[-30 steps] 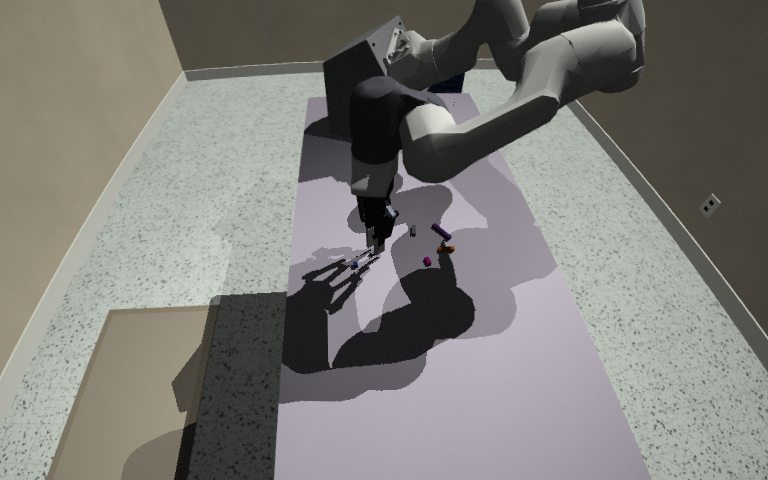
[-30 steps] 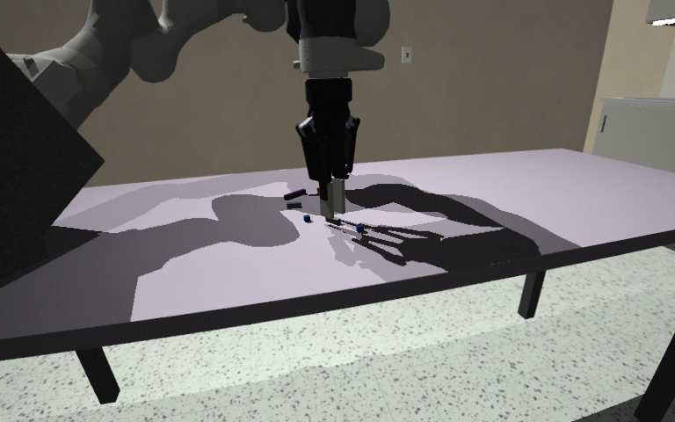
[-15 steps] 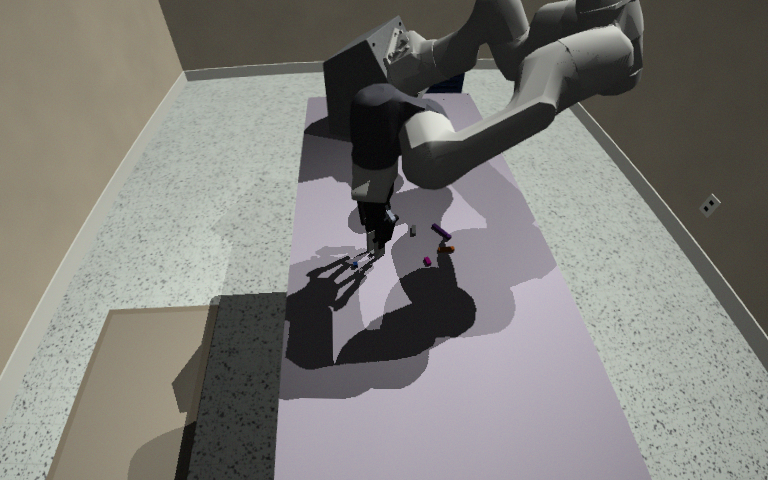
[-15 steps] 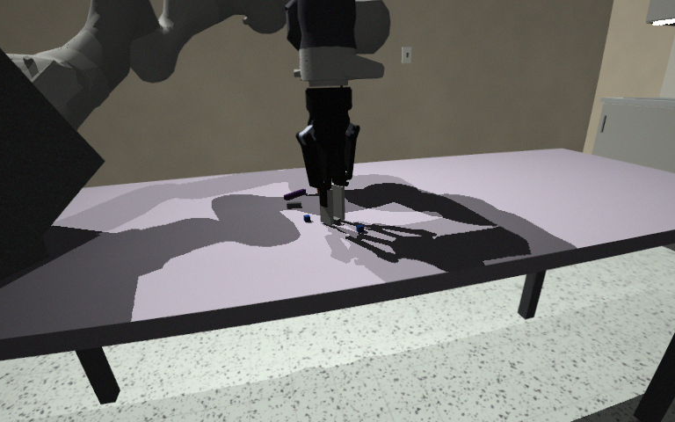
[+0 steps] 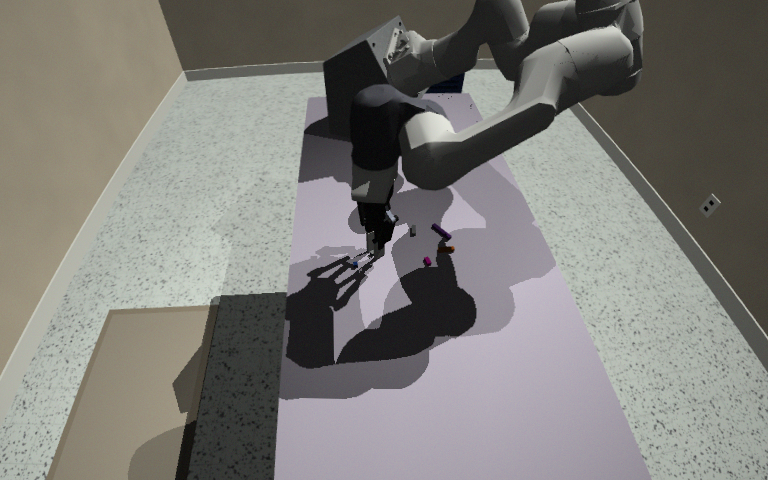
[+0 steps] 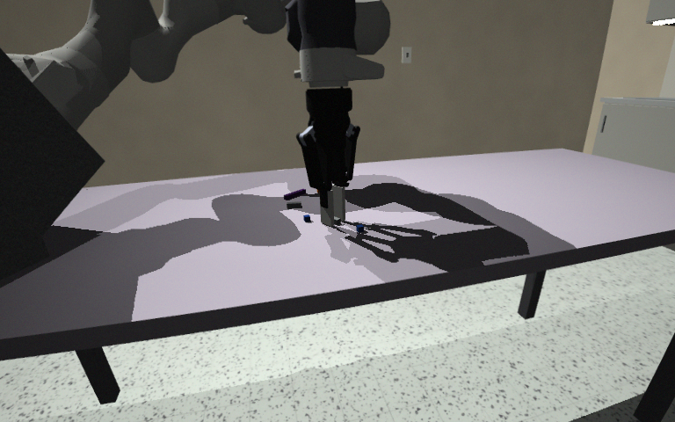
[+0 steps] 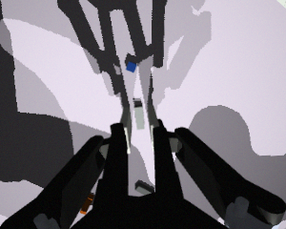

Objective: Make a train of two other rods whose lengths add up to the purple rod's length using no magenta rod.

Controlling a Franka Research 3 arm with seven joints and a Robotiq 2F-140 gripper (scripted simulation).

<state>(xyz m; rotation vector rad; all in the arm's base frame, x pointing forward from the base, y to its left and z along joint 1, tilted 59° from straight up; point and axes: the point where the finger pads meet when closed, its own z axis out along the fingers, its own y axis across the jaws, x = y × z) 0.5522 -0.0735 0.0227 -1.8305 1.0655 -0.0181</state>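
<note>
Now: the magenta rod 130 mm to the left of my hand, 30 mm below it and 20 mm ahead of it. From my hand the other things lie so: purple rod (160 mm to the left, 80 mm behind, 30 mm below); then orange rod (170 mm to the left, 30 mm below, 20 mm behind).
</note>
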